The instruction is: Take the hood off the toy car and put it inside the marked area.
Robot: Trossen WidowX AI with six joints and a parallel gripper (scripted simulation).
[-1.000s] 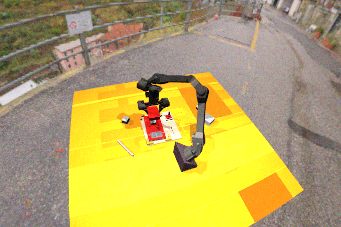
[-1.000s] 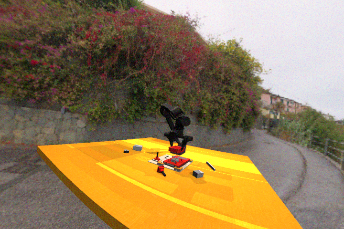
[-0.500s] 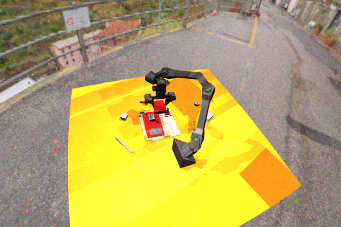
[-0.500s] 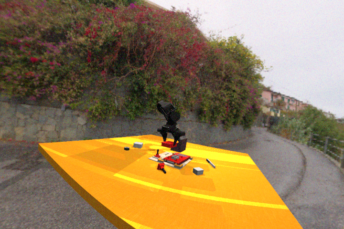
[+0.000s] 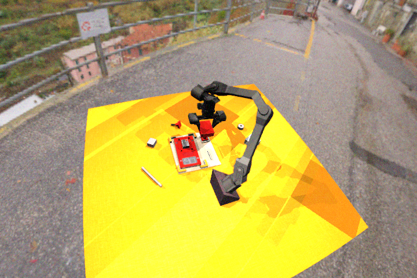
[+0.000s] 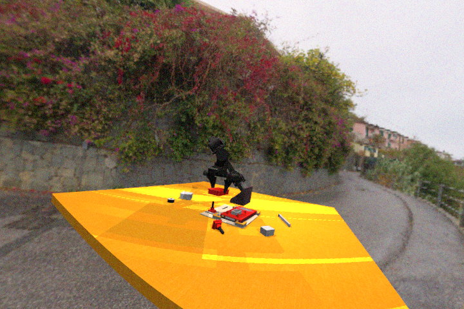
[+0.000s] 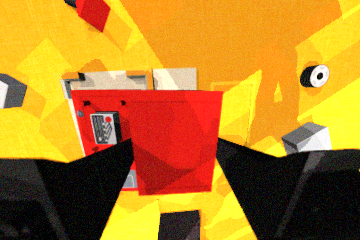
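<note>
Now: the white base plate 10 cm below my gripper tip, 9 cm to the left of it and 3 cm behind it. The rest, counted from my gripper tip: black wheel 26 cm to the right, 10 cm below, 6 cm ahead; red hood right at my gripper tip; grey rod 33 cm to the left, 15 cm behind, 10 cm below.
</note>
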